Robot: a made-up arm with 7 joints. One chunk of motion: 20 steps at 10 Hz.
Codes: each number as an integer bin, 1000 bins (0 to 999) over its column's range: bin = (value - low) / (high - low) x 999, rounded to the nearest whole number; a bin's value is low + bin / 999 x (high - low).
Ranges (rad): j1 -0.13..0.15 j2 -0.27..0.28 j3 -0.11..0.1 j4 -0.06..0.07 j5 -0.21..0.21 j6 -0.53..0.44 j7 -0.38..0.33
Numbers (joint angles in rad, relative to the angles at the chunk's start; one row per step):
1: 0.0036 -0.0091 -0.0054 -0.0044 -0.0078 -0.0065 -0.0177
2: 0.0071 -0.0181 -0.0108 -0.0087 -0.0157 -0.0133 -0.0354
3: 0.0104 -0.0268 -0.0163 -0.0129 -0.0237 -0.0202 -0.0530
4: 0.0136 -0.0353 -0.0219 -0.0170 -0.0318 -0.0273 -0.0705
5: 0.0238 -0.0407 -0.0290 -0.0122 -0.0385 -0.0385 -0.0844
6: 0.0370 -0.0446 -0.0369 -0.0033 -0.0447 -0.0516 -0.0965
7: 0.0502 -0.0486 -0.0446 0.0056 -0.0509 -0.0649 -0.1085
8: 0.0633 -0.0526 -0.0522 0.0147 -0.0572 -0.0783 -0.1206
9: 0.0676 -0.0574 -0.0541 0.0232 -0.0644 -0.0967 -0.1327
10: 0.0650 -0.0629 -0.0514 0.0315 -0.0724 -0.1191 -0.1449
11: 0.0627 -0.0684 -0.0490 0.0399 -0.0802 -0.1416 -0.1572
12: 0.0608 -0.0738 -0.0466 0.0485 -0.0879 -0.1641 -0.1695
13: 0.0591 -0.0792 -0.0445 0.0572 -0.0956 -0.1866 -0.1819
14: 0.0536 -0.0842 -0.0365 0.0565 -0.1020 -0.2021 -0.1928
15: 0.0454 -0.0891 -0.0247 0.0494 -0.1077 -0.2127 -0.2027
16: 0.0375 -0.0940 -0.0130 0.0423 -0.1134 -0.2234 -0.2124
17: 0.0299 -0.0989 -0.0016 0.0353 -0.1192 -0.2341 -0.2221
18: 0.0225 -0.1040 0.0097 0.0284 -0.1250 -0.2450 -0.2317
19: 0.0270 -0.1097 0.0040 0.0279 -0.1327 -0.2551 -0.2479
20: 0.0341 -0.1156 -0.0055 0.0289 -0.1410 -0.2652 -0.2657
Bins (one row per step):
1: 477 474 498 427 481 539 510
2: 489 458 472 394 462 532 485
3: 501 442 446 362 443 525 460
4: 512 426 419 330 424 518 435
5: 549 416 385 367 408 506 416
6: 596 409 348 436 393 493 399
7: 643 402 311 504 378 479 382
8: 690 395 275 574 363 465 365
9: 705 386 266 639 346 446 348
10: 696 376 279 703 327 423 331
11: 688 366 290 768 309 400 313
12: 681 356 302 834 290 377 296
13: 675 347 312 901 272 354 279
14: 655 337 350 895 257 338 263
15: 626 329 406 841 243 327 249
16: 598 320 461 786 230 316 236
17: 571 311 516 732 216 305 222
18: 544 302 569 679 202 294 209
19: 560 291 542 675 184 283 186
20: 585 280 497 683 164 273 161

